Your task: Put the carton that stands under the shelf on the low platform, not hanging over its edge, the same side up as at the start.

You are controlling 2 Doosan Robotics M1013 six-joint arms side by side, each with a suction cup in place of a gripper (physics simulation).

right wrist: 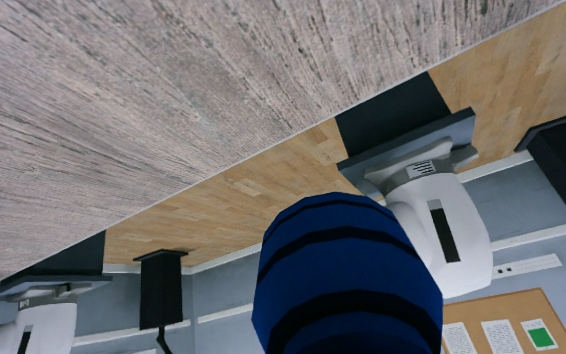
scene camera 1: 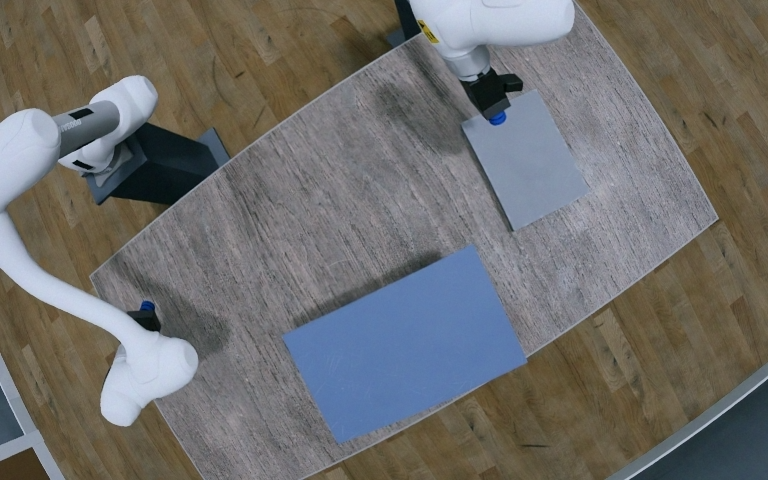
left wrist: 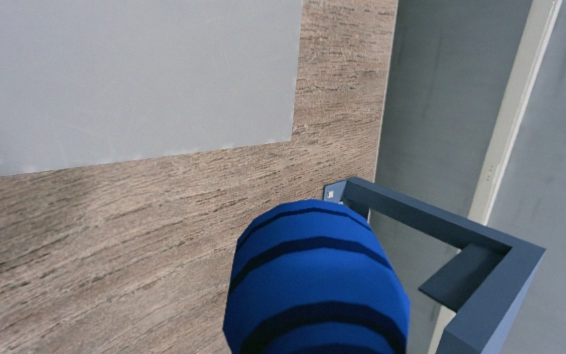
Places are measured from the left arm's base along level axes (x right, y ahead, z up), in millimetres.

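Pixels of known places: left hand, its tool point: [scene camera 1: 497, 118] [left wrist: 306, 262]; right hand, its tool point: [right wrist: 332, 256] [scene camera 1: 148, 306]; left arm's base, origin of its link: [right wrist: 51, 290]; right arm's base, origin of its link: [right wrist: 409, 167] [scene camera 1: 107, 152].
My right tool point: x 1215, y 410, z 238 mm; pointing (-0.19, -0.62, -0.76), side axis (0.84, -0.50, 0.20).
Observation:
Ahead of a thing's pixels: the offset from my right tool point to its top centre. "pt": to the spot under its first point. Level surfaces: height alone.
The carton does not show in any view; the space under the shelf is hidden in scene camera 1. The shelf {dy +452, dx -537, dz +105 mm} [scene camera 1: 404, 345] shows from above as a flat blue board at the table's lower edge. The low platform {dy +256, dx -1047, dz -190 mm} [scene camera 1: 529, 164] [left wrist: 150, 75] is a flat grey slab at the upper right of scene camera 1, with no carton on it. My left gripper [scene camera 1: 497, 118] [left wrist: 317, 280], a blue suction cup, is over the platform's upper left corner in scene camera 1, holding nothing. My right gripper [scene camera 1: 147, 306] [right wrist: 350, 275] is at the table's left end, tilted, with nothing on its cup.
The wood-grain table {dz -238 mm} [scene camera 1: 317, 226] [left wrist: 125, 240] [right wrist: 150, 90] carries the shelf and platform. The right arm [scene camera 1: 62, 294] reaches around the table's left end. A dark angular frame {pt dy +614, dx -742, dz -60 mm} [left wrist: 430, 207] shows beside the cup in the left wrist view. A dark pedestal [scene camera 1: 164, 164] stands behind the table.

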